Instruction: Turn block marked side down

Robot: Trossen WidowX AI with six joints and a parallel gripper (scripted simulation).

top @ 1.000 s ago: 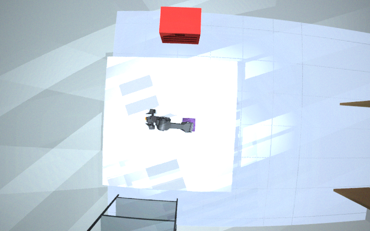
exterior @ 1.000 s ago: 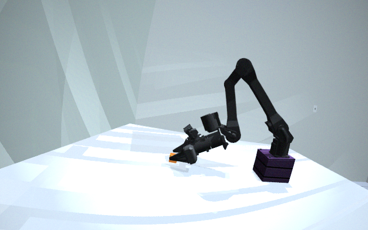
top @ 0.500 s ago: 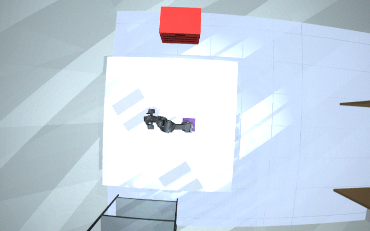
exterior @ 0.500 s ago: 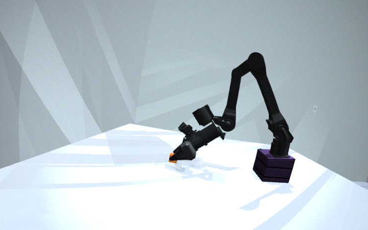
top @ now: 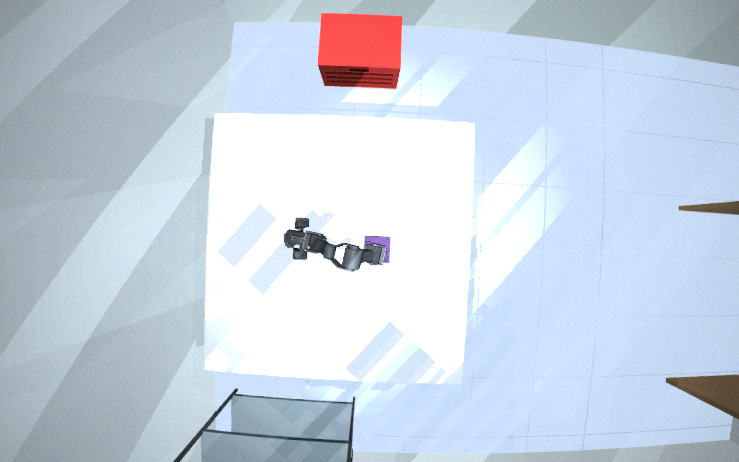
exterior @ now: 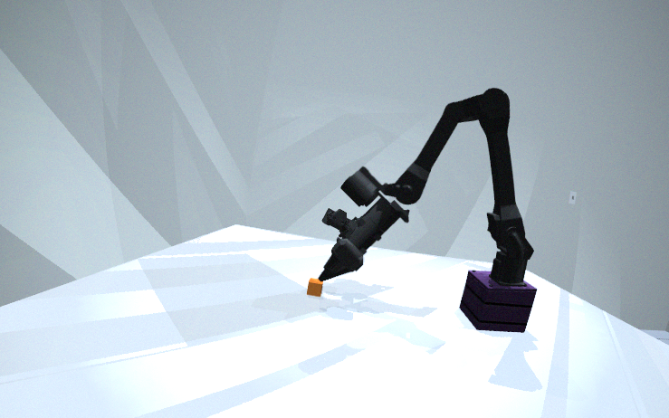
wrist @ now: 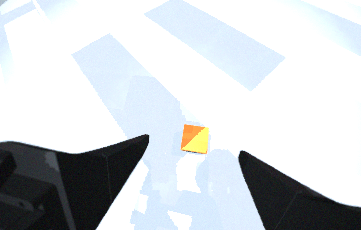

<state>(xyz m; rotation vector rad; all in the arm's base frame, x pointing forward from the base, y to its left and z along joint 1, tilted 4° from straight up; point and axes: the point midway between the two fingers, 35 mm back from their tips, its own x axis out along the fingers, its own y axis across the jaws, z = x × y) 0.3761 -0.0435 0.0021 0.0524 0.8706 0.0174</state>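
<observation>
Now: the orange block 3 cm below my gripper tip.
</observation>
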